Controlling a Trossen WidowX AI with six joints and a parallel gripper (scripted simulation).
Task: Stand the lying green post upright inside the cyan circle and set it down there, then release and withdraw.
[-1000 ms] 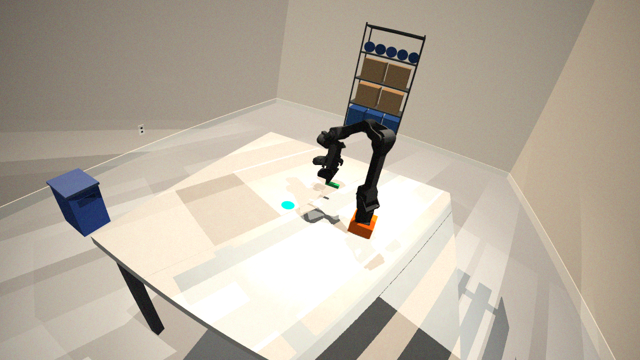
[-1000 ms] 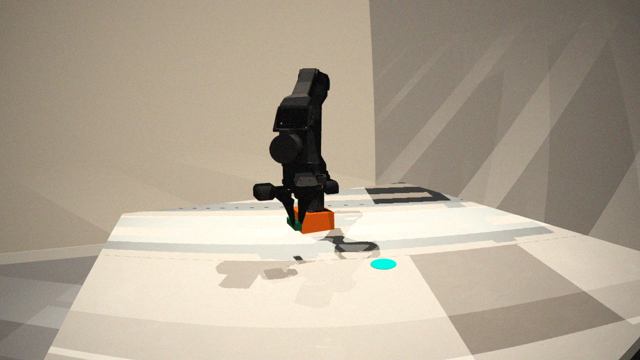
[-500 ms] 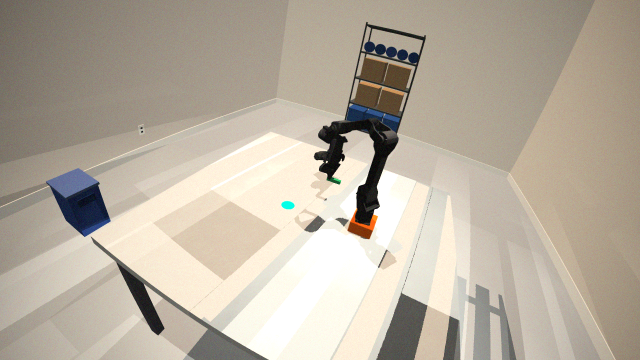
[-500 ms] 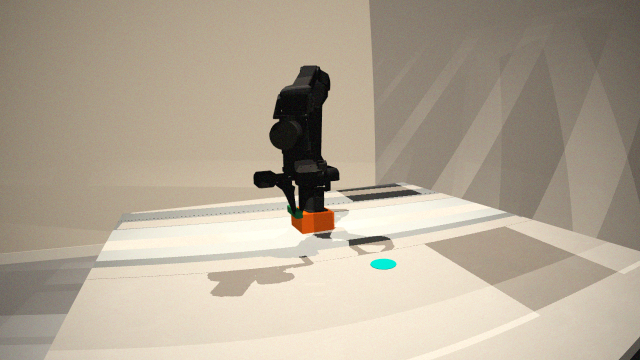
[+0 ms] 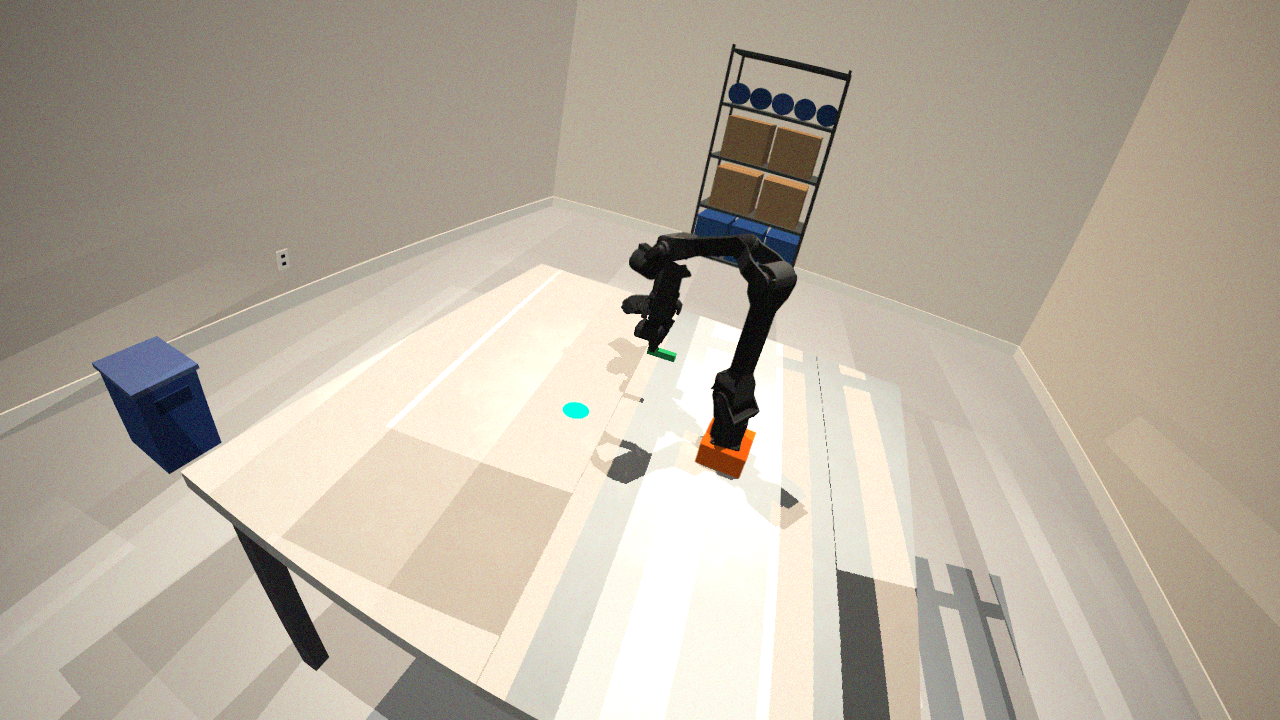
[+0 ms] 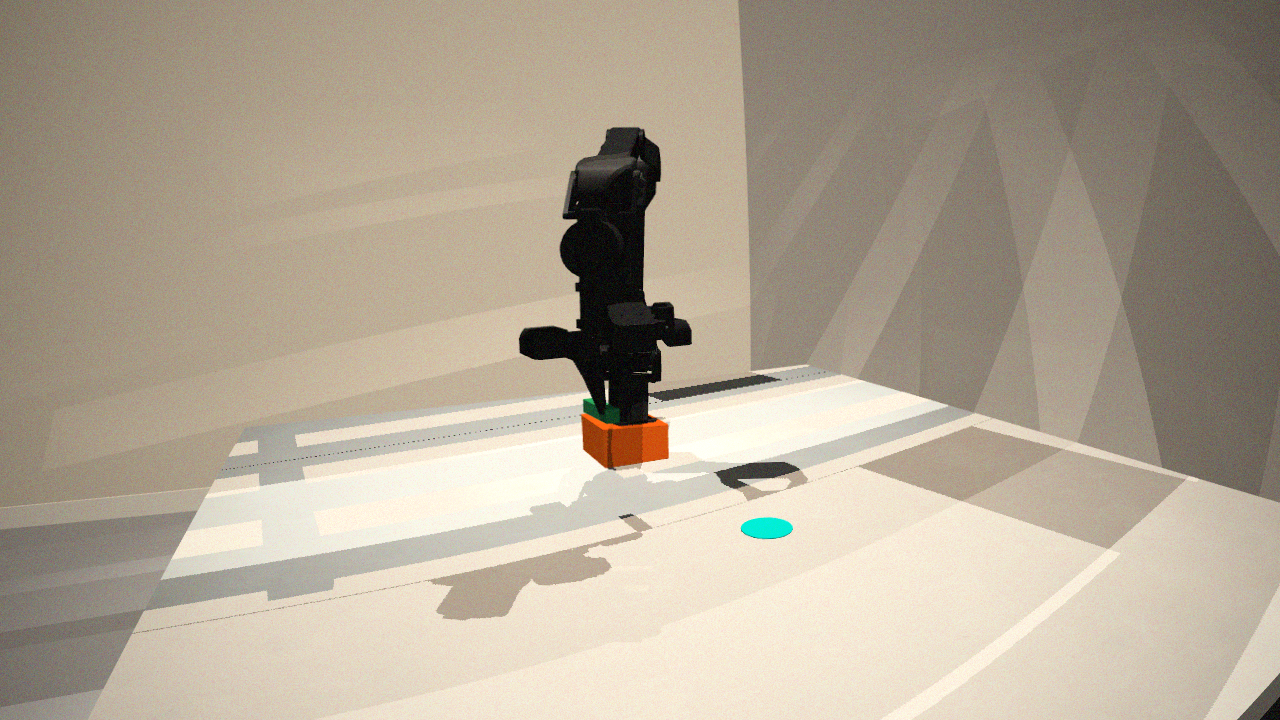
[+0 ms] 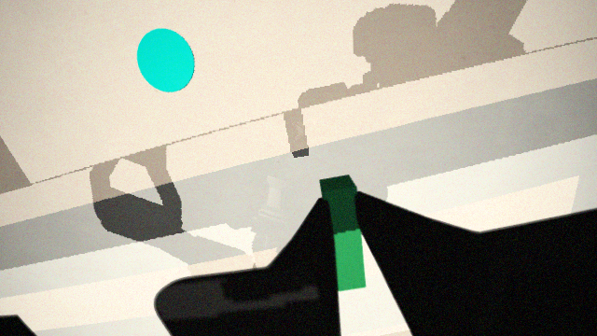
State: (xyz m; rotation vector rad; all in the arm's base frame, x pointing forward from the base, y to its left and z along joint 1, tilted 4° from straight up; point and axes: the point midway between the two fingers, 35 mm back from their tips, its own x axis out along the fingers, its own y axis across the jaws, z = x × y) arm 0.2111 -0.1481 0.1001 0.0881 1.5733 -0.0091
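The cyan circle is 130 mm to the left of my gripper tip, 130 mm below it and 130 mm ahead of it. From my gripper tip the other things lie so: green post (20 mm behind).
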